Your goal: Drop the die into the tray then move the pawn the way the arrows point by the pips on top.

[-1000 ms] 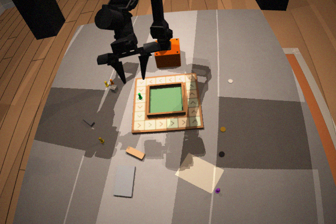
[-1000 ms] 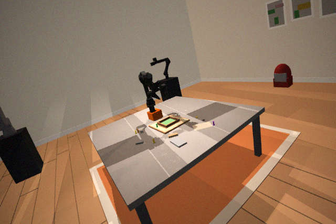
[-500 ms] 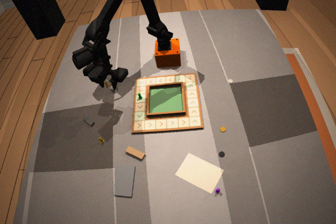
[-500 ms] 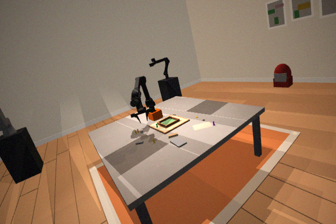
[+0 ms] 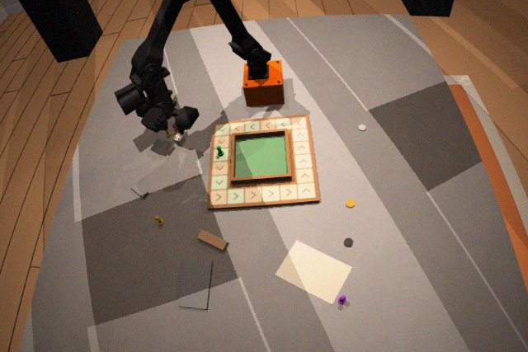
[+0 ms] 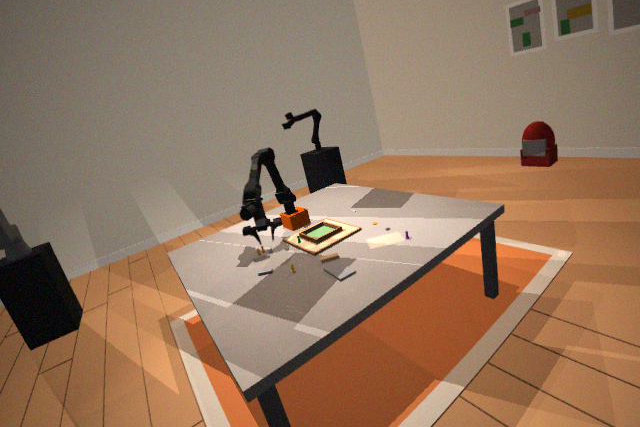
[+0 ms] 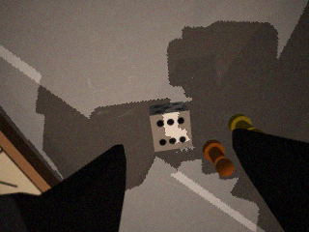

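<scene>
Now: gripper tip 40 mm above the white die. Also, from my gripper tip: wooden block (310 mm ahead, 130 mm to the left, 50 mm below); then green pawn (60 mm ahead, 140 mm to the left, 30 mm below); then green tray (80 mm ahead, 250 mm to the left, 50 mm below).
</scene>
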